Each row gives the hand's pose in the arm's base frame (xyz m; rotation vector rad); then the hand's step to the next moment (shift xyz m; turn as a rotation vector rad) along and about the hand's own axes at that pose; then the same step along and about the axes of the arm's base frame.
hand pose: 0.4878 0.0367 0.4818 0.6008 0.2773 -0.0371
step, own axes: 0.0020 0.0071 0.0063 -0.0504 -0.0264 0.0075
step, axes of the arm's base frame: 0.0043 0.0024 0.0084 -0.0497 -0.0283 0.0048
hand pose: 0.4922 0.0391 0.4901 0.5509 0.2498 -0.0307
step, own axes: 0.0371 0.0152 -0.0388 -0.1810 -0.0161 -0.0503
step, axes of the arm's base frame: 0.0286 0.0346 -0.0331 -0.1884 0.0057 -0.0057
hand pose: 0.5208 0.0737 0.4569 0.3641 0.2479 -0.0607
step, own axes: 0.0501 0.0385 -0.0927 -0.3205 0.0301 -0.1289
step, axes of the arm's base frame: 0.0312 0.0685 -0.0831 -0.3366 0.0790 -0.0259
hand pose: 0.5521 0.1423 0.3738 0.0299 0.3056 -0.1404
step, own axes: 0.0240 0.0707 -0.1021 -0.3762 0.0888 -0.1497
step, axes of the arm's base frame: 0.0023 0.0719 -0.1040 -0.3871 0.1456 -0.0284
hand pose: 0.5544 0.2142 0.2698 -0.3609 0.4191 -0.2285
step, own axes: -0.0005 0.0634 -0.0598 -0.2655 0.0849 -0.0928
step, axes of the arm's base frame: -0.0174 0.0404 -0.0752 -0.2644 0.1268 -0.0177
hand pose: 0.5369 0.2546 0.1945 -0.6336 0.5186 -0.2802
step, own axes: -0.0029 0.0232 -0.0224 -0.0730 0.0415 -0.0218
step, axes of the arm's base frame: -0.0124 0.0082 -0.0288 -0.0690 0.0507 -0.0137
